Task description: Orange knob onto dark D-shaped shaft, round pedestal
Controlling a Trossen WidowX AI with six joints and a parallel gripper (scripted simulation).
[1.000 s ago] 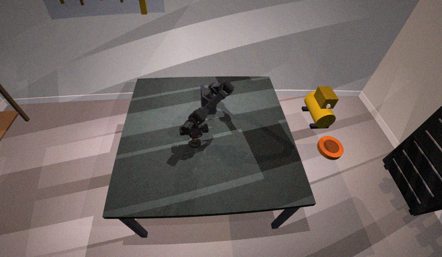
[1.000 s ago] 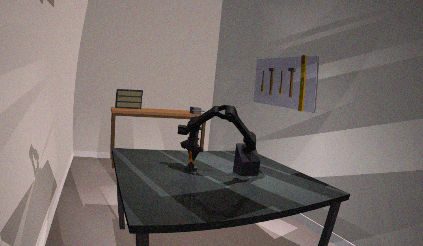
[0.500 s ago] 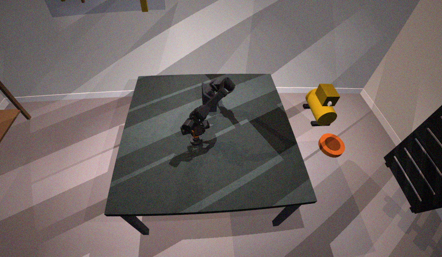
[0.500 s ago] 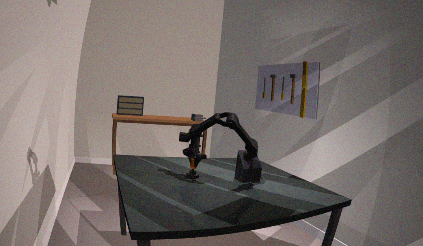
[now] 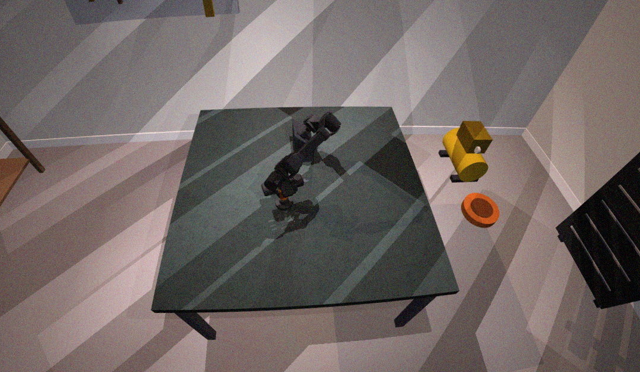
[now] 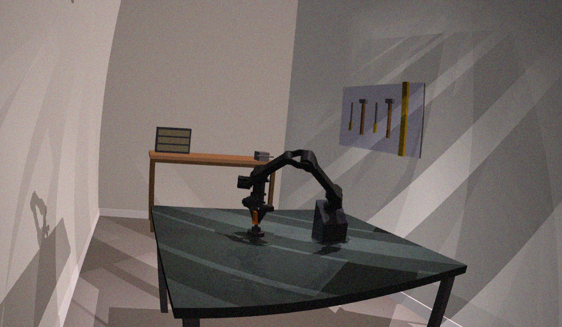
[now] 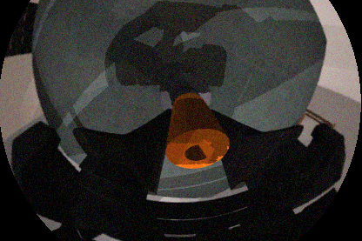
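Now: gripper tip 40 mm above the round pedestal. Also, from my gripper tip: orange knob: 20 mm above.
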